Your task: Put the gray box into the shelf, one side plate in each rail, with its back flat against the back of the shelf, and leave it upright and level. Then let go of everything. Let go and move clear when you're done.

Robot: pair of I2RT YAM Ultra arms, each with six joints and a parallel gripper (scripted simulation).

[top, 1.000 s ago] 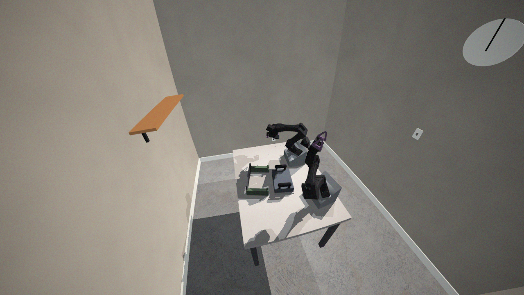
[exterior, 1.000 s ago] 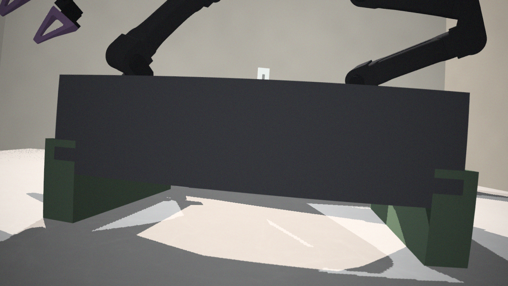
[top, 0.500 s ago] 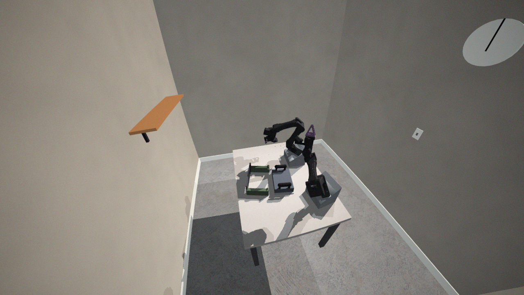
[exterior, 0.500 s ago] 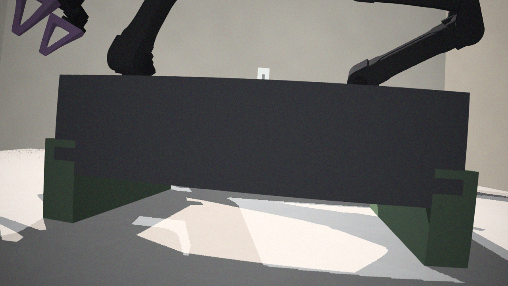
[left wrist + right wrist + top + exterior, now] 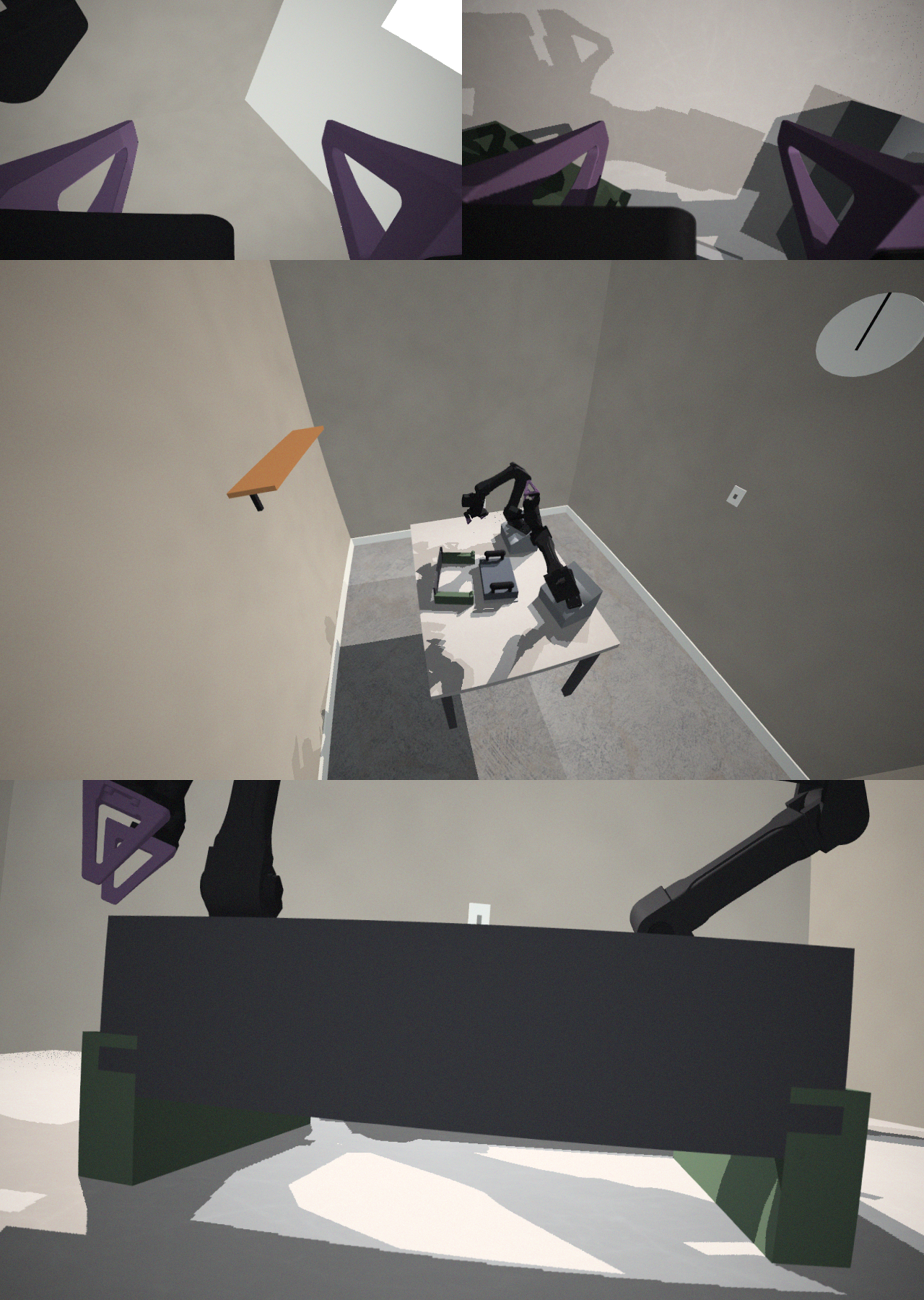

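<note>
Right now the gray box is 520 mm below my left hand, 130 mm ahead of it and 20 mm to the left of it. Round my left hand: dark panel 490 mm below, 440 mm ahead, 90 mm to the right.
The gray box lies 1 cm behind my right hand, 36 cm to the left of it and 13 cm below it. From my right hand the other things lie so: dark panel (30 cm ahead, 25 cm to the left, 10 cm below).
</note>
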